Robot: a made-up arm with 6 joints.
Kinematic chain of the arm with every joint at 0, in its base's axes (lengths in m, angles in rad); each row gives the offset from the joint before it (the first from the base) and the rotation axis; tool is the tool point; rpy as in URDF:
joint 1: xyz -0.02 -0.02 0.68 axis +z
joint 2: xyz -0.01 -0.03 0 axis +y
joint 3: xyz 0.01 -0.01 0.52 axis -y
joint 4: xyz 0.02 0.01 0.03 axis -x
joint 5: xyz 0.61 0 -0.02 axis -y
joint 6: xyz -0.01 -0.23 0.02 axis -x
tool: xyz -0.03 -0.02 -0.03 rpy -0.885 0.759 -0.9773
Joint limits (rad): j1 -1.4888..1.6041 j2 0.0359..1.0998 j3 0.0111..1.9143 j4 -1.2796..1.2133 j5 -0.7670..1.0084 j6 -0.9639..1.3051
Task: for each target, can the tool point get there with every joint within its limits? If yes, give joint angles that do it. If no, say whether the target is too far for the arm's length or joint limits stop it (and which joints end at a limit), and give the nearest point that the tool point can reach.
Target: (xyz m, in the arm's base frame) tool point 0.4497 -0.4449 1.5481
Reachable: yes | joints -0.3453 0.1926 0.5905 0.6056 -0.1983 -0.3730
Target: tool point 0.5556 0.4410 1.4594
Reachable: yes | joints 1.0451 0.2865 0.5796 0.5411 0.4731 -0.1128
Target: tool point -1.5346 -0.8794 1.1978
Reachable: no: too far | nearest point -0.2587 -0.7745 1.1978 | short by 1.280 m
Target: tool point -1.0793 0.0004 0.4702
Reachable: no: joint limits stop it (at a limit: joint 1, joint 2, joint 3) | nearest point -0.2155 -0.6548 0.3336 | short by 1.093 m
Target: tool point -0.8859 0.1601 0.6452
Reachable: no: joint limits stop it (at a limit: joint 1, joint 3, joint 4) | nearest point -0.0046 0.6654 0.5696 | short by 1.019 m
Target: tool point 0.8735 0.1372 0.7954
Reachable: yes | joints 0.4468 0.7138 0.3962 -0.3407 0.2031 -0.2446
